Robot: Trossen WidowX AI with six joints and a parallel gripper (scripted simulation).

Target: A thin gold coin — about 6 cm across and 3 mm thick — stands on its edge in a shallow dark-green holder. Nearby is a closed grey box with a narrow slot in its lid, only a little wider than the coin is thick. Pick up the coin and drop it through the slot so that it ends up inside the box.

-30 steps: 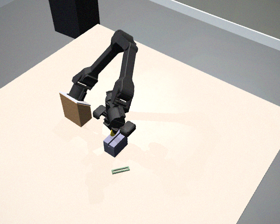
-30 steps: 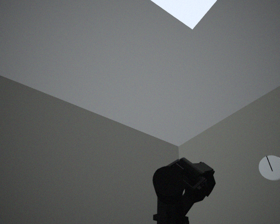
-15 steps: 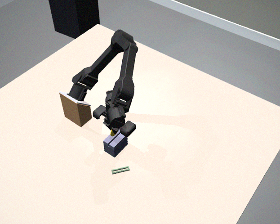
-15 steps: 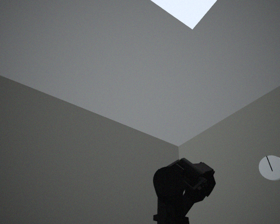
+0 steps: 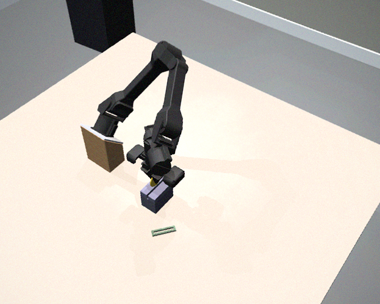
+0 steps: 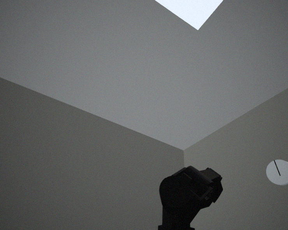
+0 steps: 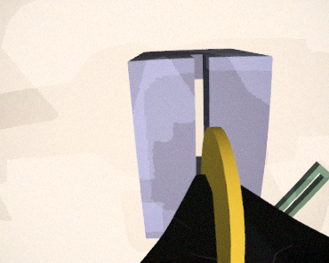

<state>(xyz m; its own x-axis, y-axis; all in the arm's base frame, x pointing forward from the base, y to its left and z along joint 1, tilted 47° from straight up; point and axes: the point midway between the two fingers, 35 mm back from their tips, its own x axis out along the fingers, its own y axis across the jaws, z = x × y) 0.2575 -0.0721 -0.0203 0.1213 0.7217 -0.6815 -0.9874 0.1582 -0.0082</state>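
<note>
The gold coin lies 2 cm above my gripper tip.
</note>
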